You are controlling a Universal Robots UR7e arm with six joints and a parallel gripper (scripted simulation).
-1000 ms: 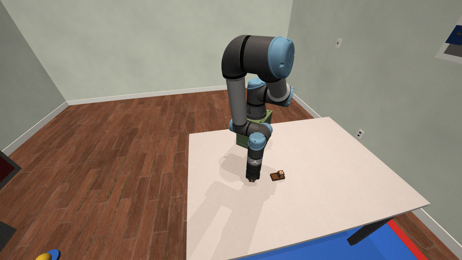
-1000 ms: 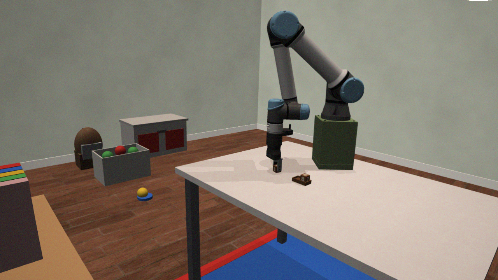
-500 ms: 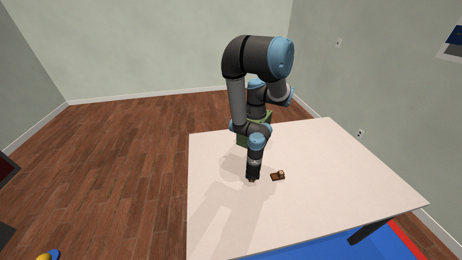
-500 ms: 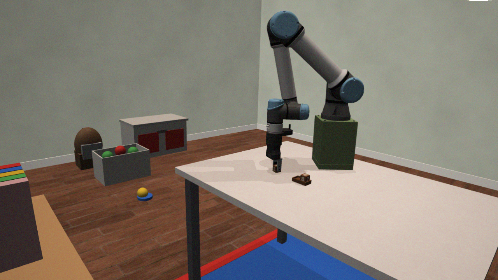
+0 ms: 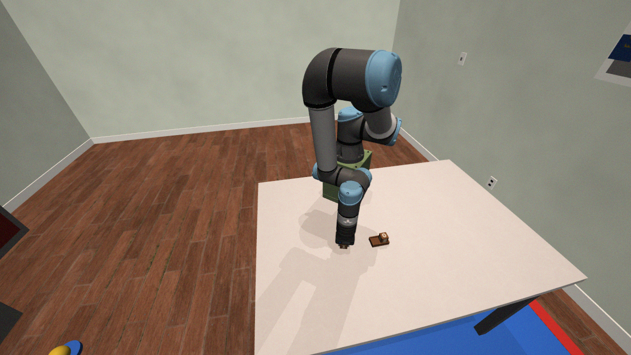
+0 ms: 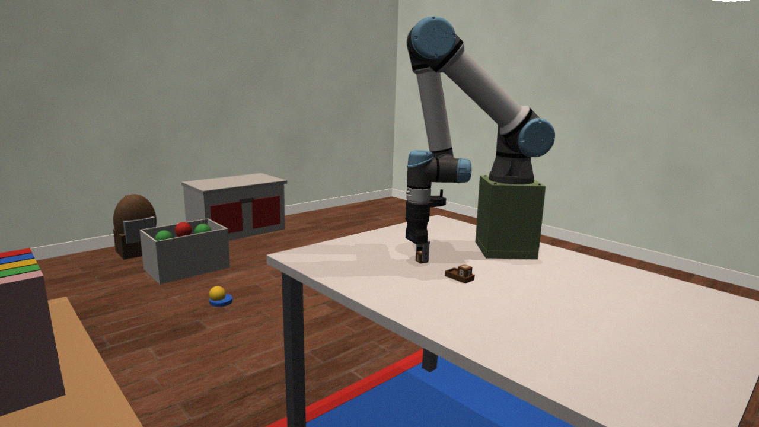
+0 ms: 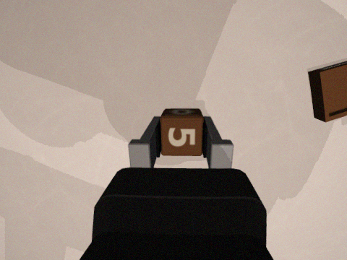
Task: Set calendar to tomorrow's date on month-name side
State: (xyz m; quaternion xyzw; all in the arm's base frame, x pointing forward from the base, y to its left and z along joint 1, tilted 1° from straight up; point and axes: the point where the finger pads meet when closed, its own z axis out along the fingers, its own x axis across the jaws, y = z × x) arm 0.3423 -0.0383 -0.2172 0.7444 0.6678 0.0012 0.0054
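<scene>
The brown cube lies 10 mm below my hand.
</scene>
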